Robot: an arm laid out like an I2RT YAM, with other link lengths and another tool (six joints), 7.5 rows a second.
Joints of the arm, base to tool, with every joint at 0 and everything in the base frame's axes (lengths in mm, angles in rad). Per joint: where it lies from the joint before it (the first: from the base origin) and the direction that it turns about. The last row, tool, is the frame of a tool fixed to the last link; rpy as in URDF.
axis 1: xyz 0 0 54.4 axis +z
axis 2: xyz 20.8 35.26 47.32 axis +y
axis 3: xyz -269.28 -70.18 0 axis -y
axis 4: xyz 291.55 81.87 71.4 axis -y
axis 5: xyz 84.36 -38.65 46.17 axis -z
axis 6: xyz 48.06 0 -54.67 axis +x
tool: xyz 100 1 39 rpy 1.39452 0.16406 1.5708
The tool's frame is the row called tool.
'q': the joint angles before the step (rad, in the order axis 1, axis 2, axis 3, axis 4, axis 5, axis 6). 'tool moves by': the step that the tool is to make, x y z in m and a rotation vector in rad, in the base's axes. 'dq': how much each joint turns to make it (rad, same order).
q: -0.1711 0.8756 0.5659 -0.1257 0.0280 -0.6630
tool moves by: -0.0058 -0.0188 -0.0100 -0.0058 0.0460 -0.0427
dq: -0.0580 0.0016 0.0003 -0.0421 -0.0072 -0.0201
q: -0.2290 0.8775 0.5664 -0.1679 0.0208 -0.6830
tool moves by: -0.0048 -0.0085 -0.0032 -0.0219 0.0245 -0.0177
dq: -0.0259 -0.0086 0.0009 -0.0274 0.0055 -0.0278
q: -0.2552 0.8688 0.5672 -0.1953 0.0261 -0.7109
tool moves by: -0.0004 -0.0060 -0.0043 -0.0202 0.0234 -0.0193
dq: -0.0088 0.0118 0.0047 -0.0097 0.0215 -0.0173
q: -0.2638 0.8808 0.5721 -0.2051 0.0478 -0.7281
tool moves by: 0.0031 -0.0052 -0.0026 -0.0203 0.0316 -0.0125
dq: -0.0045 0.0319 0.0246 -0.0166 0.0209 -0.0202
